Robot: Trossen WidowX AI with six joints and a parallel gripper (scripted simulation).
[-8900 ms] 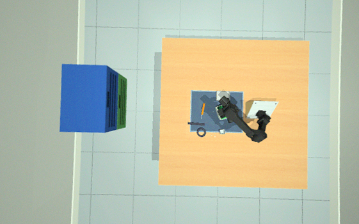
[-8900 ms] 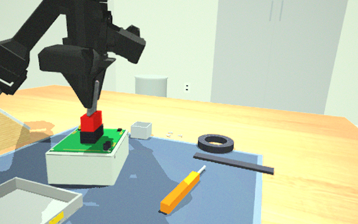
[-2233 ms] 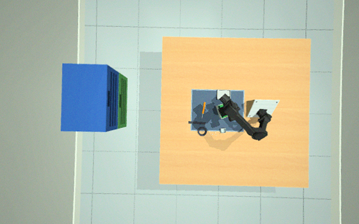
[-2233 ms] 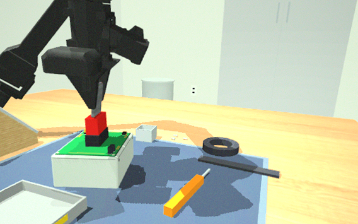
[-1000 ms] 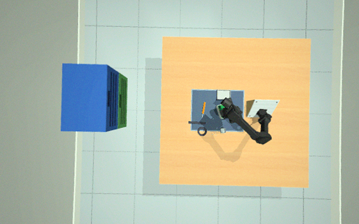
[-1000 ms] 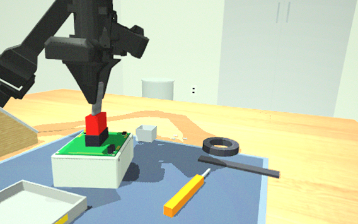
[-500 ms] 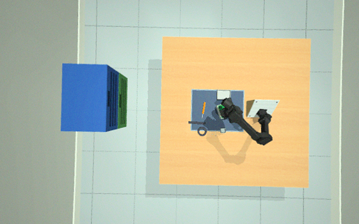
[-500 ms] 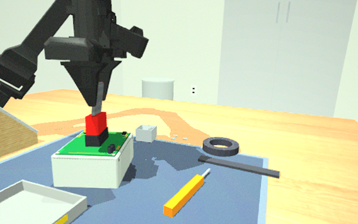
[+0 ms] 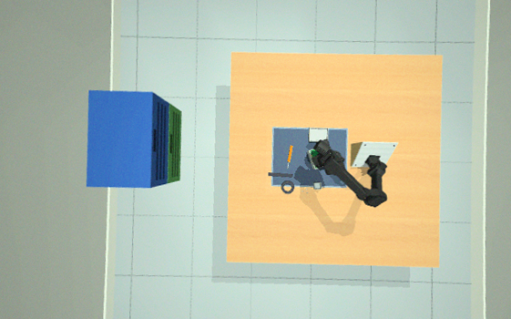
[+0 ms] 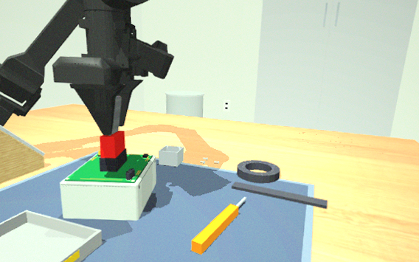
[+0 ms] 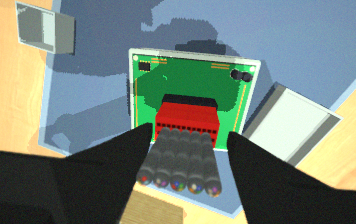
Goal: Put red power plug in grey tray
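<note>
My gripper tip is 10 mm above the red power plug. Also, from my gripper tip: blue mat 110 mm below, 50 mm ahead; then dark flat bar 220 mm ahead, 130 mm to the left, 110 mm below.
</note>
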